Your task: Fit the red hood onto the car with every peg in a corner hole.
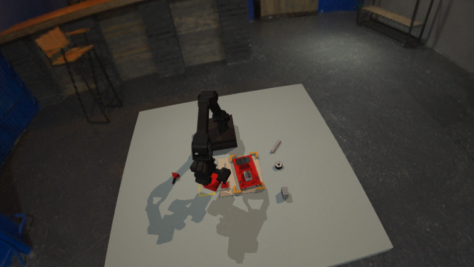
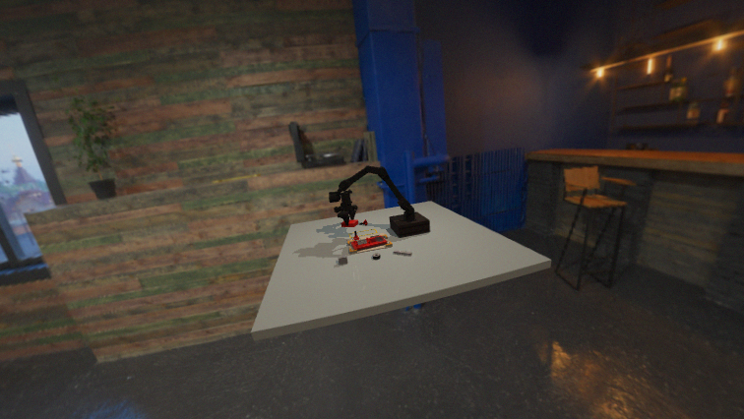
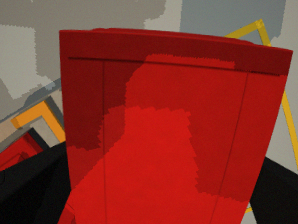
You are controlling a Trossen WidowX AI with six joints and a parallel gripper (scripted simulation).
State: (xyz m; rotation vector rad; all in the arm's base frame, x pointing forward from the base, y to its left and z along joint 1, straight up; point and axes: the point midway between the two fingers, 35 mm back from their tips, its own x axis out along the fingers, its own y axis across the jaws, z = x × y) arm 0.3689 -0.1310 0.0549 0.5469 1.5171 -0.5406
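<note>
Now: the grey engine block 20 mm behind my gripper tip, 180 mm to the left of it and 80 mm below it. From my gripper tip the other things lie so: red hood: 10 mm above; black wheel: 40 mm behind, 350 mm to the left, 90 mm below; tan jig board: 60 mm behind, 150 mm to the left, 90 mm below.
</note>
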